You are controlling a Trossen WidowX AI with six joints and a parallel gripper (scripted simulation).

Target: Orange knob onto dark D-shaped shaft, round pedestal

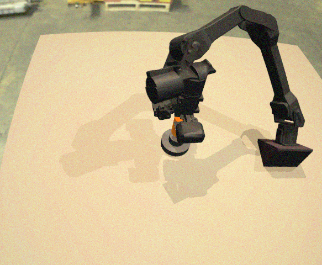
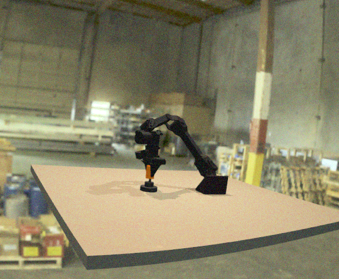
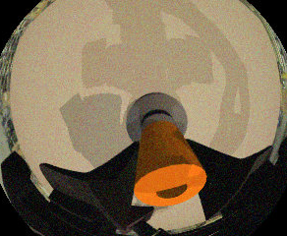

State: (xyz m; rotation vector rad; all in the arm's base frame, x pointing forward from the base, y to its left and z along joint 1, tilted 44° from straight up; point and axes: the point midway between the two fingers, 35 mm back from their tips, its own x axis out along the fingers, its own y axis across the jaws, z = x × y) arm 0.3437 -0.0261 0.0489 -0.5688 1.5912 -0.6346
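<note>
Now: the orange knob 2 cm above my gripper tip. The rest, counted from my gripper tip: pedestal: 4 cm below.
</note>
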